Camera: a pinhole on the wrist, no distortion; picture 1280 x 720 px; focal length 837.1 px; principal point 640.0 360.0 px. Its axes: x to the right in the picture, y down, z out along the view. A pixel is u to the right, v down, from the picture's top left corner.
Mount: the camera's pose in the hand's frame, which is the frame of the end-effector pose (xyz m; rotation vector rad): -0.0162 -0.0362 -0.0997 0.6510 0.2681 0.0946
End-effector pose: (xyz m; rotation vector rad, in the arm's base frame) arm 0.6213 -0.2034 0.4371 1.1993 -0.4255 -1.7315
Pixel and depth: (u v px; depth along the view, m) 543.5 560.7 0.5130
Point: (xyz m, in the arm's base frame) 0.1647 -0.2236 0.3967
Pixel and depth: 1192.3 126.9 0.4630
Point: 0.3215 -0.3967 0.0168
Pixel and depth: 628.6 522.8 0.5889
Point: 0.1029 -0.2714 0.3484
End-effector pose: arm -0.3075 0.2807 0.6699 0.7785 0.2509 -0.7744
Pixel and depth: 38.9 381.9 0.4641
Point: -0.7289 -0.0082 0.8112
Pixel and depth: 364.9 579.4 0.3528
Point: -0.4806 0.0320 0.7582
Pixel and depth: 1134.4 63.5 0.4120
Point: -0.3287 -0.1089 0.3755
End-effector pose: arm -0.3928 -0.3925 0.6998 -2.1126 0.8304 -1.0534
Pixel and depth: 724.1 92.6 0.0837
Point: -0.4042 -0.3541 0.8118
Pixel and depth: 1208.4 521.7 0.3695
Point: -0.0529 -0.5038 0.8774
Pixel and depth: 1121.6 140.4 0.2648
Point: -0.2163 -0.4065 0.9433
